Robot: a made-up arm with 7 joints. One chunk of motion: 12 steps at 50 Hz.
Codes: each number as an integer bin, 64 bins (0 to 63) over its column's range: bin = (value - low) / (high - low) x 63, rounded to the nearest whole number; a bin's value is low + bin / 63 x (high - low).
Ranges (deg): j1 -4..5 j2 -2..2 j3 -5..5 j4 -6..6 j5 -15..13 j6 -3..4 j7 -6..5
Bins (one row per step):
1: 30 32 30 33 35 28 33
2: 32 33 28 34 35 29 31
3: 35 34 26 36 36 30 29
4: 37 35 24 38 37 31 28
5: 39 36 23 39 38 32 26
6: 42 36 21 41 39 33 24
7: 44 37 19 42 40 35 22
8: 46 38 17 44 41 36 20
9: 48 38 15 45 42 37 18
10: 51 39 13 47 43 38 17
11: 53 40 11 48 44 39 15
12: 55 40 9 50 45 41 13
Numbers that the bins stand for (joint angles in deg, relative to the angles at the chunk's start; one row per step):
1: 0.29 0.03 -0.24 0.29 0.56 0.11 -0.24
2: 0.57 0.10 -0.56 0.48 0.56 0.22 -0.59
3: 1.00 0.16 -0.87 0.86 1.00 0.33 -0.94
4: 1.29 0.22 -1.19 1.24 1.44 0.44 -1.11
5: 1.57 0.29 -1.35 1.43 1.89 0.56 -1.46
6: 2.00 0.29 -1.67 1.81 2.33 0.67 -1.81
7: 2.29 0.35 -1.98 2.00 2.78 0.89 -2.16
8: 2.57 0.41 -2.30 2.38 3.22 1.00 -2.51
9: 2.86 0.41 -2.62 2.57 3.67 1.11 -2.86
10: 3.29 0.48 -2.94 2.95 4.11 1.22 -3.03
11: 3.57 0.54 -3.25 3.14 4.56 1.33 -3.38
12: 3.86 0.54 -3.57 3.52 5.00 1.56 -3.73

